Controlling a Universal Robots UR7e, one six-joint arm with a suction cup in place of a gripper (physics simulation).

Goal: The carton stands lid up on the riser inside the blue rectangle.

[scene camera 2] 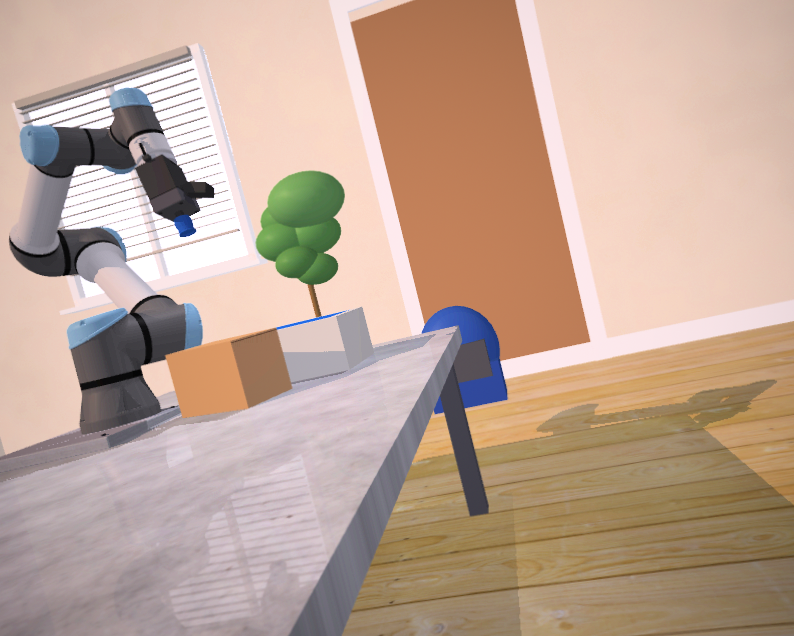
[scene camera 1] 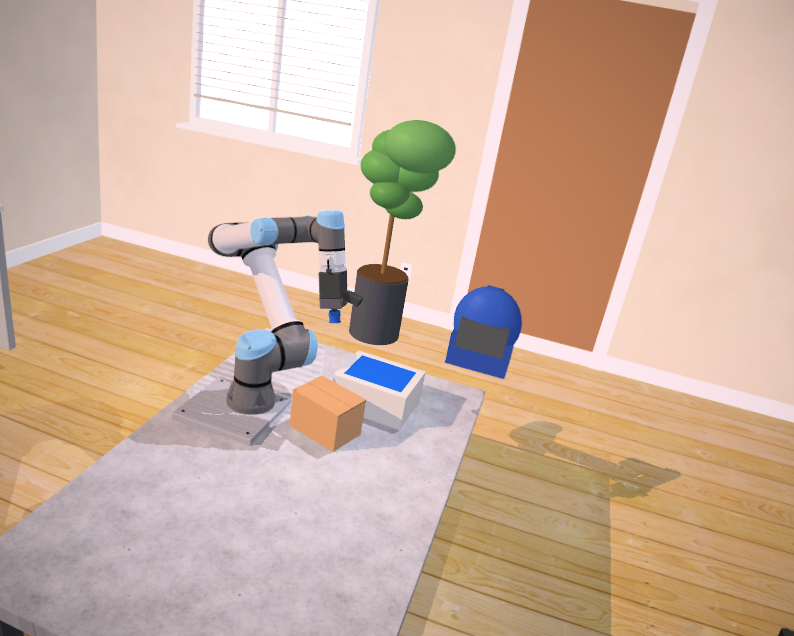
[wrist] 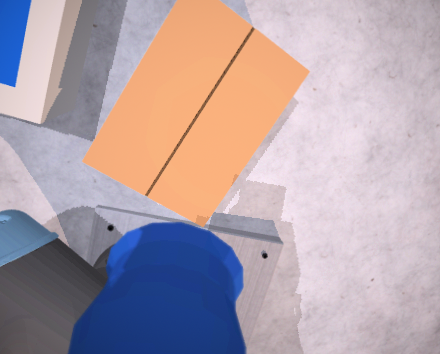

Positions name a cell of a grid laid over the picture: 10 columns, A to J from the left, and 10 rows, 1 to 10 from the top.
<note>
The suction cup (wrist: D8) carries nothing. On the table rest a brown carton (scene camera 2: C6) and a white riser (scene camera 2: E6).
The white riser also shows in the wrist view (wrist: B2). The brown carton is seen too in scene camera 1 (scene camera 1: E7) and in the wrist view (wrist: E3).
</note>
